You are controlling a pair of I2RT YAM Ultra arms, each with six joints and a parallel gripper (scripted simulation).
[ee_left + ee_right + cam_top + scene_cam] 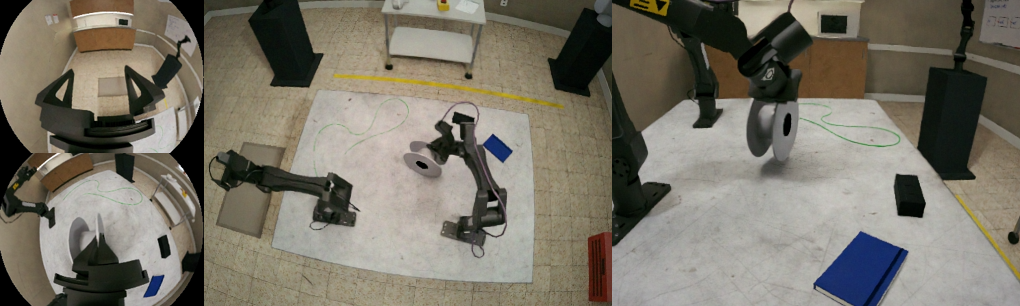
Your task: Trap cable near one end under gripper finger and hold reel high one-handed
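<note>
The grey reel is 30 mm behind my right hand, 10 mm to the left of it and 70 mm below it. The rest, counted from my right hand: black block: 250 mm ahead, 160 mm to the right, 160 mm below; then blue notebook: 130 mm ahead, 350 mm to the right, 170 mm below.
</note>
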